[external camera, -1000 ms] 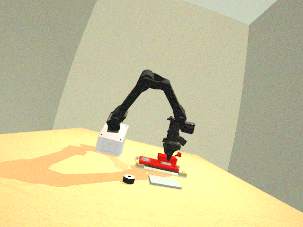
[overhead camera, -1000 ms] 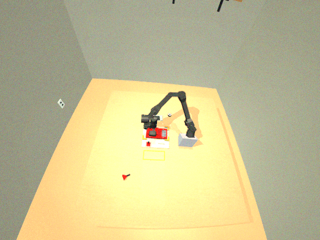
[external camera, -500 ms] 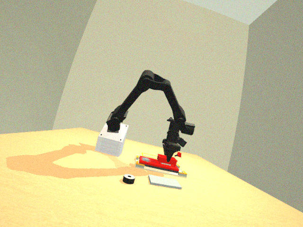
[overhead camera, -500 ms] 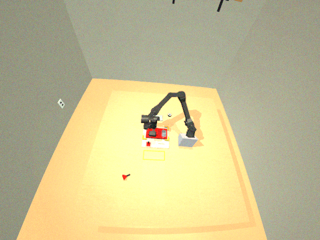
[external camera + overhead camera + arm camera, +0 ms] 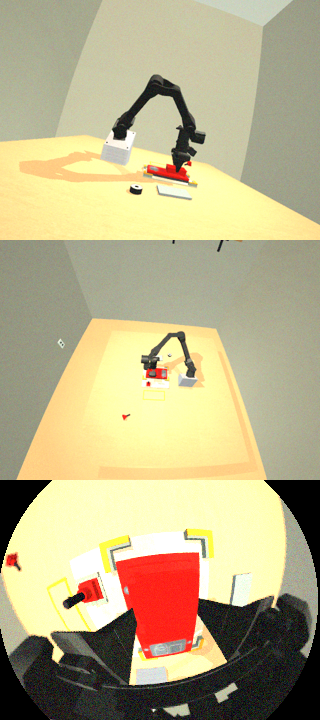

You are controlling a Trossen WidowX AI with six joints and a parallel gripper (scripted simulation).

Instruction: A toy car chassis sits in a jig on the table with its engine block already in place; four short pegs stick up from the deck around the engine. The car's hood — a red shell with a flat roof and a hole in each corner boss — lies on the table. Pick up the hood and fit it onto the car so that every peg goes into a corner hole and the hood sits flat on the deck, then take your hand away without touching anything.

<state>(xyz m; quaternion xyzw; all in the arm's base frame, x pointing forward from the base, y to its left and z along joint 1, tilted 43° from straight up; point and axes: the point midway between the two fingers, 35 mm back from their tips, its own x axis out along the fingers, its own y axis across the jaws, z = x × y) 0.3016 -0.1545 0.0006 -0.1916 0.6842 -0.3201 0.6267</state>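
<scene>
Right now my gripper tip is 1 cm below the red hood. From my gripper tip the other things lie so: black wheel 20 cm behind, 22 cm to the right, 3 cm below; grey engine block 2 cm below.
</scene>
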